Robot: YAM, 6 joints.
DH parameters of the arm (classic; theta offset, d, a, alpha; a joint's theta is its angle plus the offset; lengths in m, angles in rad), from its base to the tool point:
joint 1: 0 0.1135 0.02 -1.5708
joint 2: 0 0 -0.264 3.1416
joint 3: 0.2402 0 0.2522 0
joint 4: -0.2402 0 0.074 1.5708
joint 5: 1.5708 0 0 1.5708
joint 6: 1.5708 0.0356 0 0
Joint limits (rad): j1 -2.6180..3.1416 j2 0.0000..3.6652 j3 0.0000..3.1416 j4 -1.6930..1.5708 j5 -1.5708..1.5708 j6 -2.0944..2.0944
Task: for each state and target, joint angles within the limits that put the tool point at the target. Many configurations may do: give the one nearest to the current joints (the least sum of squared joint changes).
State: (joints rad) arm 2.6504 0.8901 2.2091 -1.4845 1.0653 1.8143
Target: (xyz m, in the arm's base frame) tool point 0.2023 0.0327 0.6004
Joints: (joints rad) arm 3.1416 0.8559 2.6473 -1.0162 1.1643 1.8143
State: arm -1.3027 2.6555 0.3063 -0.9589 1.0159 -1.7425
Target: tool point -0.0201 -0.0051 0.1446
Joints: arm -1.2618 2.7805 0.0095 -1.2997 0.6205 -1.7425
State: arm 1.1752 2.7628 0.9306 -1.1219 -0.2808 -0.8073
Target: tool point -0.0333 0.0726 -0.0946
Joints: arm 1.7866 3.0861 0.8648 -1.0013 -0.4974 -0.8073
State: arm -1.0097 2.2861 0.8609 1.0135 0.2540 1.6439
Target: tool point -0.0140 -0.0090 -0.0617
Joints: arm -1.0926 3.0076 0.1399 0.6865 0.4841 1.6439
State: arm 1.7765 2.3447 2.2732 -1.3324 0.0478 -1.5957
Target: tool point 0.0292 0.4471 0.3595
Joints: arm 1.5111 2.1686 2.4273 -1.2713 0.0697 -1.5957
